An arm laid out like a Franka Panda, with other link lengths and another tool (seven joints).
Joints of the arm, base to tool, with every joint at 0 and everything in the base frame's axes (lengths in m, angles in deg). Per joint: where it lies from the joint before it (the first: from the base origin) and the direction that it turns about. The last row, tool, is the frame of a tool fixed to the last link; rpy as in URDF.
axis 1: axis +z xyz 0 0 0.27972
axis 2: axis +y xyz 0 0 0
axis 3: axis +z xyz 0 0 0.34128
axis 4: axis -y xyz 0.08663 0 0
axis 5: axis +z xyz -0.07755 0 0.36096
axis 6: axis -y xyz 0 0 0
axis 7: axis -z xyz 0.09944 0 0
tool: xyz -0.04 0.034 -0.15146 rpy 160.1 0 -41.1
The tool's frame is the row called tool.
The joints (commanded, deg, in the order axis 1, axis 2, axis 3, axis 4, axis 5, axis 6, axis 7), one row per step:
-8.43, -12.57, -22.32, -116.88, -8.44, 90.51, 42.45
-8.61, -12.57, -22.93, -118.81, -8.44, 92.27, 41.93
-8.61, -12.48, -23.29, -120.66, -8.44, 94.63, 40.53
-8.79, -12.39, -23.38, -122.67, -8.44, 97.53, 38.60
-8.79, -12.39, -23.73, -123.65, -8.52, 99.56, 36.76
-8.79, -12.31, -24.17, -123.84, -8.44, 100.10, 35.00
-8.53, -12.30, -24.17, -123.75, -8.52, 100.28, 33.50
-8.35, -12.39, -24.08, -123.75, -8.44, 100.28, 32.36
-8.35, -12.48, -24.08, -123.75, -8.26, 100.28, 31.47
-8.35, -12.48, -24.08, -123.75, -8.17, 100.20, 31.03
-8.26, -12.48, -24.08, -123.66, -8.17, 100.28, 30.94
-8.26, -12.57, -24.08, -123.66, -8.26, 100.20, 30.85
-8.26, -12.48, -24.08, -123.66, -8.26, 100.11, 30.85
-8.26, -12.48, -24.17, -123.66, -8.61, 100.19, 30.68
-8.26, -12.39, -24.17, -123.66, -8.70, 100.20, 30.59
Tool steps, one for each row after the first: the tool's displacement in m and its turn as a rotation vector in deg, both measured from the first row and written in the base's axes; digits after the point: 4 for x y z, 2 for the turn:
-0.0039, -0.0033, -0.0127, 0.41, 0.05, -0.01
-0.0053, -0.0040, -0.0245, 0.67, -0.47, 1.28
-0.0062, -0.0041, -0.0366, 0.83, -1.34, 3.21
-0.0070, -0.0063, -0.0417, 0.78, -2.37, 4.88
-0.0091, -0.0090, -0.0430, 1.17, -2.78, 6.18
-0.0088, -0.0076, -0.0420, 1.32, -3.04, 7.93
-0.0089, -0.0054, -0.0410, 1.61, -3.24, 9.28
-0.0096, -0.0049, -0.0401, 1.93, -3.48, 10.07
-0.0100, -0.0045, -0.0400, 2.14, -3.49, 10.46
-0.0093, -0.0043, -0.0393, 2.06, -3.63, 10.64
-0.0099, -0.0043, -0.0388, 2.04, -3.61, 10.76
-0.0099, -0.0042, -0.0395, 2.11, -3.44, 10.75
-0.0107, -0.0056, -0.0397, 1.86, -3.34, 10.97
-0.0107, -0.0058, -0.0403, 1.83, -3.21, 11.09

